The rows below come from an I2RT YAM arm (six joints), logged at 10 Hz.
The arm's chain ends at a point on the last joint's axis. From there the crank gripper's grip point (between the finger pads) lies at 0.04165 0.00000 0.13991 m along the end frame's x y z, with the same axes.
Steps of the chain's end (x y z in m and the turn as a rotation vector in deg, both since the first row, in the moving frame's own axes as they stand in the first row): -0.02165 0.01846 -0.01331 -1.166 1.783 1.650; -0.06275 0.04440 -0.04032 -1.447 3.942 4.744; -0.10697 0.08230 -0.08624 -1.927 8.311 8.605; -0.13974 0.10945 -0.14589 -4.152 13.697 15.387; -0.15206 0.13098 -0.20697 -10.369 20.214 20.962
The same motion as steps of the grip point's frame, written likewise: -0.01738 0.02255 -0.01471 -1.166 1.783 1.650; -0.05353 0.05173 -0.04360 -1.447 3.942 4.744; -0.08808 0.09460 -0.09389 -1.927 8.311 8.605; -0.11105 0.13438 -0.16034 -4.152 13.697 15.387; -0.11483 0.17711 -0.23304 -10.369 20.214 20.962
